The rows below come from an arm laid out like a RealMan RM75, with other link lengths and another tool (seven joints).
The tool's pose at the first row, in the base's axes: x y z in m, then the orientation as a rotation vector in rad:
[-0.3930, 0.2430, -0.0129, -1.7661, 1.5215, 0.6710]
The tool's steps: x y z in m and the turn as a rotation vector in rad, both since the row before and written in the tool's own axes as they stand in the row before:
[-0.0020, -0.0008, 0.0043, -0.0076, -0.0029, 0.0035]
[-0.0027, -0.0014, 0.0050, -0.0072, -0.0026, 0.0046]
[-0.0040, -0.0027, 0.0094, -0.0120, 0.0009, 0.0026]
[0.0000, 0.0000, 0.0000, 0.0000, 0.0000, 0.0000]
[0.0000, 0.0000, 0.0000, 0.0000, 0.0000, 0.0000]
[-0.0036, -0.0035, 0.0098, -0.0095, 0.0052, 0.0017]
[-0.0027, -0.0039, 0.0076, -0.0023, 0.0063, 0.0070]
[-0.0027, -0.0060, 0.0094, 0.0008, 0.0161, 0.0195]
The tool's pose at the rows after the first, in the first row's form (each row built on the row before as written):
[-0.3923, 0.2477, -0.0139, -1.7678, 1.5223, 0.6816]
[-0.3911, 0.2534, -0.0147, -1.7686, 1.5244, 0.6922]
[-0.3887, 0.2634, -0.0170, -1.7763, 1.5264, 0.7033]
[-0.3887, 0.2634, -0.0170, -1.7763, 1.5264, 0.7033]
[-0.3887, 0.2634, -0.0170, -1.7763, 1.5264, 0.7033]
[-0.3855, 0.2736, -0.0198, -1.7853, 1.5306, 0.7084]
[-0.3819, 0.2815, -0.0219, -1.7863, 1.5415, 0.7088]
[-0.3762, 0.2910, -0.0250, -1.7827, 1.5715, 0.7047]

